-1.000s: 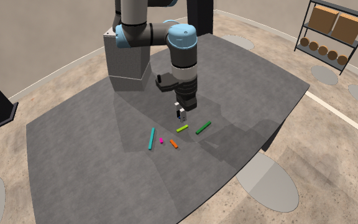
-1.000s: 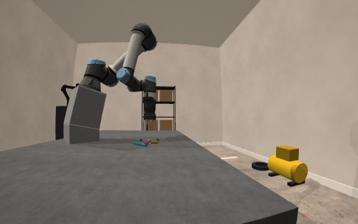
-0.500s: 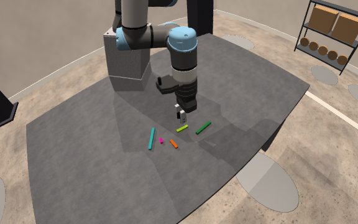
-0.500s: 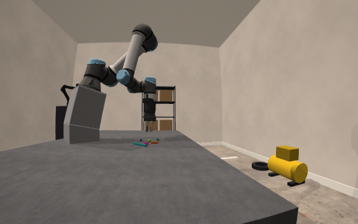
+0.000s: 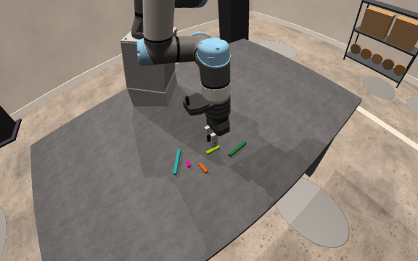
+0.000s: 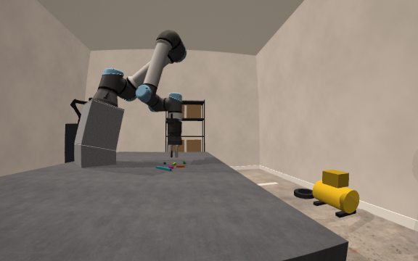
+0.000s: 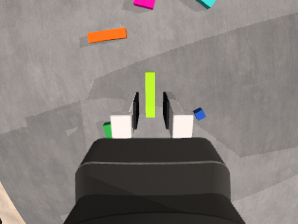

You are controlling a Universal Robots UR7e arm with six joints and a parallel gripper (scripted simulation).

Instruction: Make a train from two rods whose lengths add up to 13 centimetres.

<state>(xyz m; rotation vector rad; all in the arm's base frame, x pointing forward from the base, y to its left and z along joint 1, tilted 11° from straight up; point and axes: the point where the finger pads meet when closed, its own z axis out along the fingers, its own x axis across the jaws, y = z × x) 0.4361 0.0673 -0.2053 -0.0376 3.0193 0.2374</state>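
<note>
The lime rod lies 5 cm below my hand. Round my hand: green rod: 8 cm to the left, 5 cm below, 4 cm ahead; then small blue rod: 6 cm behind, 5 cm below, 2 cm to the left; then orange rod: 6 cm to the right, 5 cm below, 5 cm ahead.
</note>
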